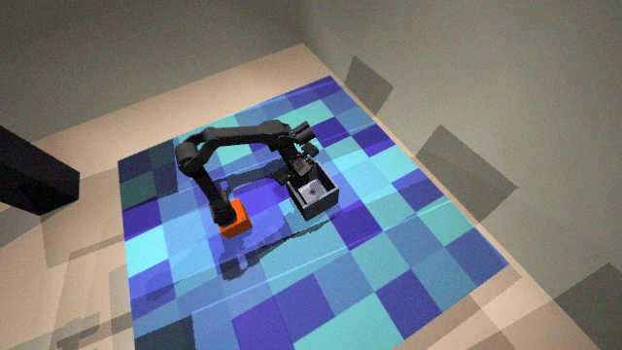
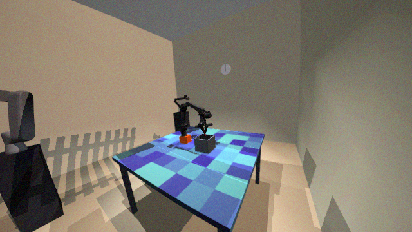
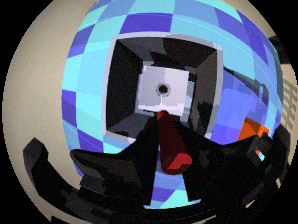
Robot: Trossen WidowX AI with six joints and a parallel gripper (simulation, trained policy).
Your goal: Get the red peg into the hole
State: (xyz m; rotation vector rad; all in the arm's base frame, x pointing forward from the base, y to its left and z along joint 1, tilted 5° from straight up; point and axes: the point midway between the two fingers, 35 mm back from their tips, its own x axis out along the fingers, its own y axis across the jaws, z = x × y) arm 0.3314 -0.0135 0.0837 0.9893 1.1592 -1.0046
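Right now my gripper tip is 20 mm below the red peg. Also, from my gripper tip: plate 110 mm below, 30 mm to the right, 20 mm ahead.
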